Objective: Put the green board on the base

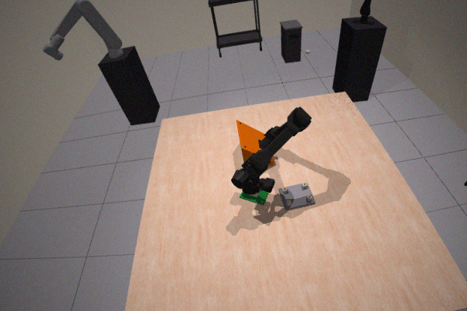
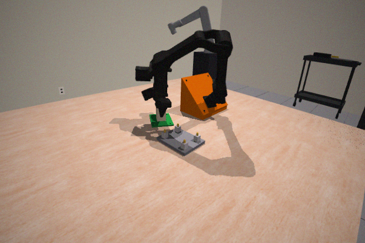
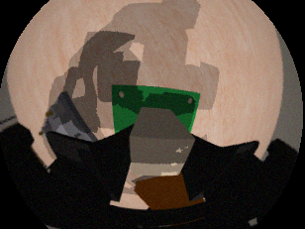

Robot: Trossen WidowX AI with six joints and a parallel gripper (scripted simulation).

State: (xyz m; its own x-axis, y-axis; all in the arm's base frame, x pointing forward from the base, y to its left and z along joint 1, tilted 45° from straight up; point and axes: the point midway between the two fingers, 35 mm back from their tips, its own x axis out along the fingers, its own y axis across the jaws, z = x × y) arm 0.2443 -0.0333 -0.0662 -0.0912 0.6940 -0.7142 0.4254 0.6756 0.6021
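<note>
My gripper tip is now 19 cm to the right of the grey base, 4 cm short of it and 2 cm above it. Also, from my gripper tip: green board (right at my gripper tip).
</note>
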